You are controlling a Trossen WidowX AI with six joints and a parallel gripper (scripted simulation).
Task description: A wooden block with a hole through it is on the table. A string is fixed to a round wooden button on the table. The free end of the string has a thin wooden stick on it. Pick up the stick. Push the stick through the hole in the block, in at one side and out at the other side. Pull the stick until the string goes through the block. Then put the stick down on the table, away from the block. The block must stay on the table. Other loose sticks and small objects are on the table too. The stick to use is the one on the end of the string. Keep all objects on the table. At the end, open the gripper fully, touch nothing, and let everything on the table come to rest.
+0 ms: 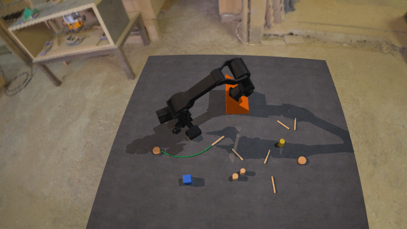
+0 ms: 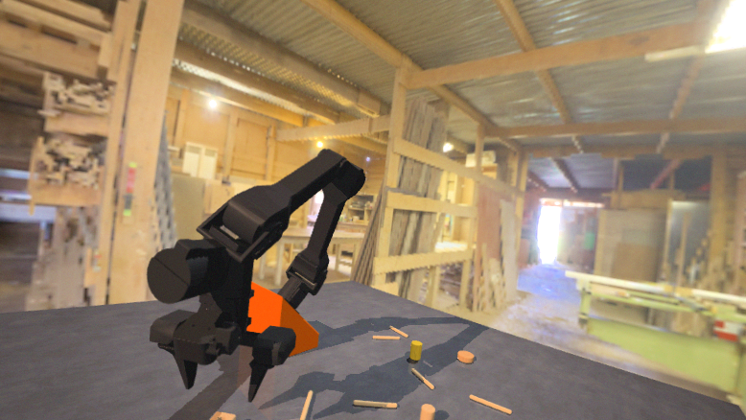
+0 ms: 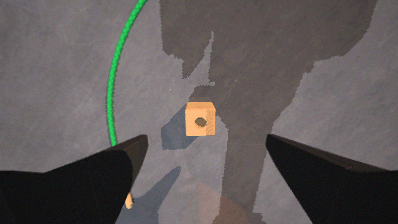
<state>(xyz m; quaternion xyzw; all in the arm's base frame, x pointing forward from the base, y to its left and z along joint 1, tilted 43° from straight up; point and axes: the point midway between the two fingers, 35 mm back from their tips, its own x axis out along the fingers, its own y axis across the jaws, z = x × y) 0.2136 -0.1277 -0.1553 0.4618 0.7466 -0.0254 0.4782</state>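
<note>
My gripper tip is 50 mm above the wooden block. The rest, counted from my gripper tip: blue cube (230 mm ahead, 40 mm to the left, 50 mm below); then thin wooden stick (20 mm ahead, 130 mm to the left, 60 mm below); then round wooden button (110 mm ahead, 150 mm to the right, 60 mm below).
</note>
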